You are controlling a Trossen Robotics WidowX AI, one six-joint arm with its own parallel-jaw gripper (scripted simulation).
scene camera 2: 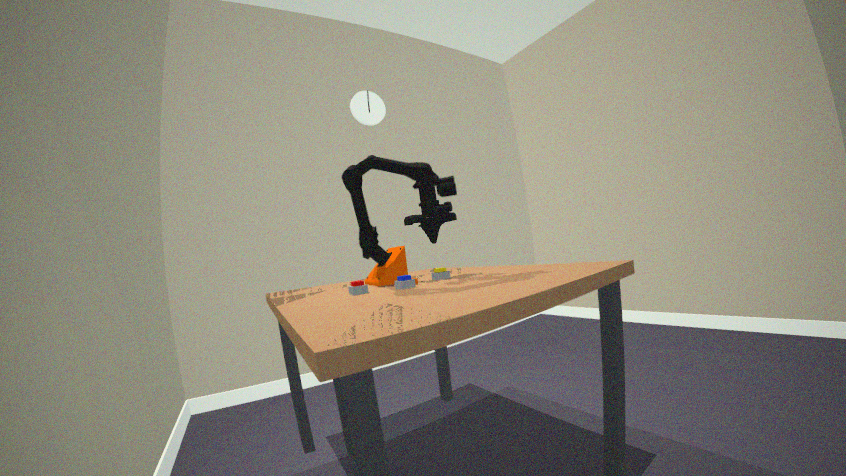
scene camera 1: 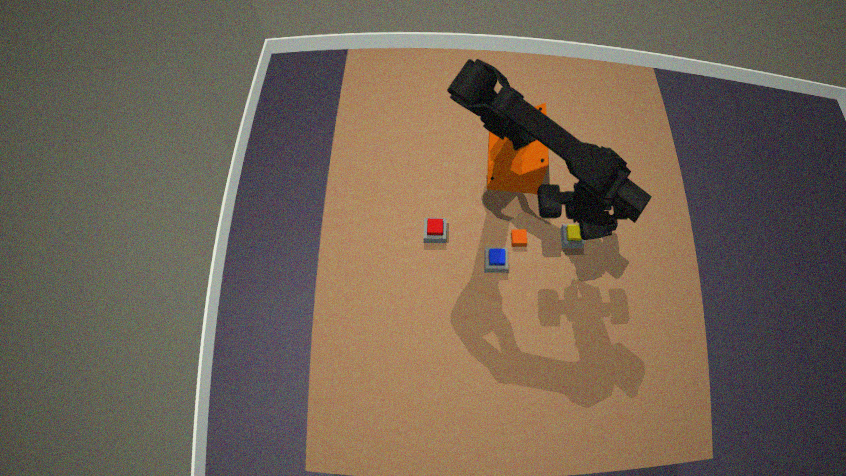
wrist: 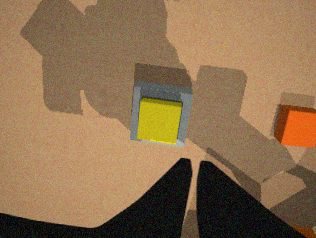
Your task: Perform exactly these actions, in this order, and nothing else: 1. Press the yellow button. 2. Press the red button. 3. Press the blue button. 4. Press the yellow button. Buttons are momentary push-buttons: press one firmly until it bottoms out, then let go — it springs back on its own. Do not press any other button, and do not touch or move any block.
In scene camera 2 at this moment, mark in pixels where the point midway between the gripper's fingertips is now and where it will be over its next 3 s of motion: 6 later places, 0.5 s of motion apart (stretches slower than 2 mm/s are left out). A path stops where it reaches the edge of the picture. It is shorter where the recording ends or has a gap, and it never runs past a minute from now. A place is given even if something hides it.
My gripper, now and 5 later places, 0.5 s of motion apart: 434,243; 440,256; 440,266; 440,269; 438,268; 453,248
